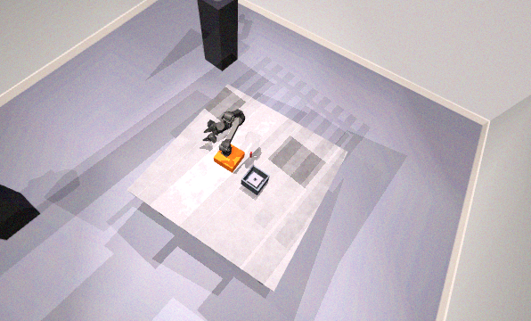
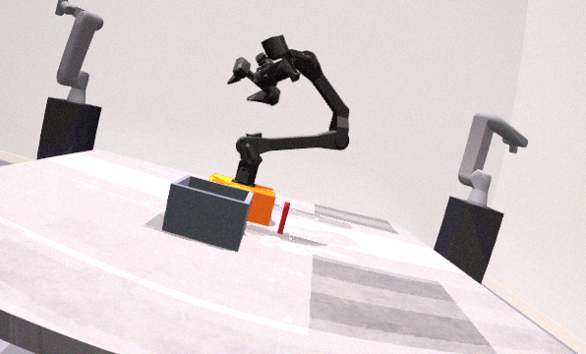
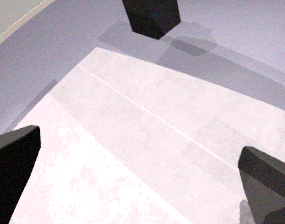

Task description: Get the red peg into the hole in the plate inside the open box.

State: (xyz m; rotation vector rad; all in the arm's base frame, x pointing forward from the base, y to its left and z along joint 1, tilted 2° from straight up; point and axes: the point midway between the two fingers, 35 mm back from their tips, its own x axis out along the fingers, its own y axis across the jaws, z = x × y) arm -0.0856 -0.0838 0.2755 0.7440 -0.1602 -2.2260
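The red peg lies 260 mm ahead of my gripper tip, 240 mm to the left of it and 290 mm below it. Round my gripper tip: pale plate (430 mm ahead, 90 mm to the left, 290 mm below); then grey box (430 mm ahead, 90 mm to the left, 310 mm below).
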